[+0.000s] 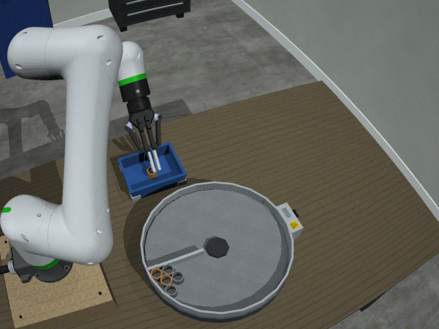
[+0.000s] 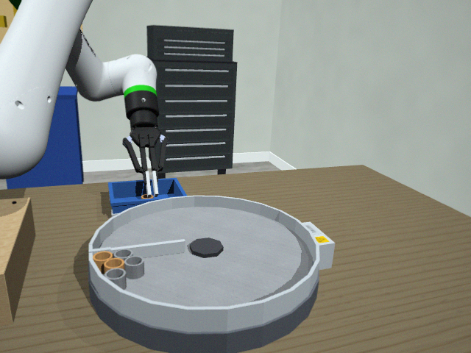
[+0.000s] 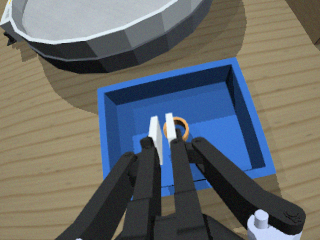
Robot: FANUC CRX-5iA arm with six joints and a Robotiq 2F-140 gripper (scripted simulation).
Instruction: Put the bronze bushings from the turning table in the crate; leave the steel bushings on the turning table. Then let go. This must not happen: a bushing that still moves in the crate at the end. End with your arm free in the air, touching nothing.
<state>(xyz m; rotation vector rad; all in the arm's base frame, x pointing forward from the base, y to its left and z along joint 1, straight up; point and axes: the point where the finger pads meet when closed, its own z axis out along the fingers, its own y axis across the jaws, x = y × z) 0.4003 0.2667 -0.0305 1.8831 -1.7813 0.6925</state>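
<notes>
Now: hand 10 mm past the crate, 10 mm to the left of it and 40 mm above it. Also, from my hand: grey turning table 70 mm ahead, 350 mm to the right, 10 mm below.
</notes>
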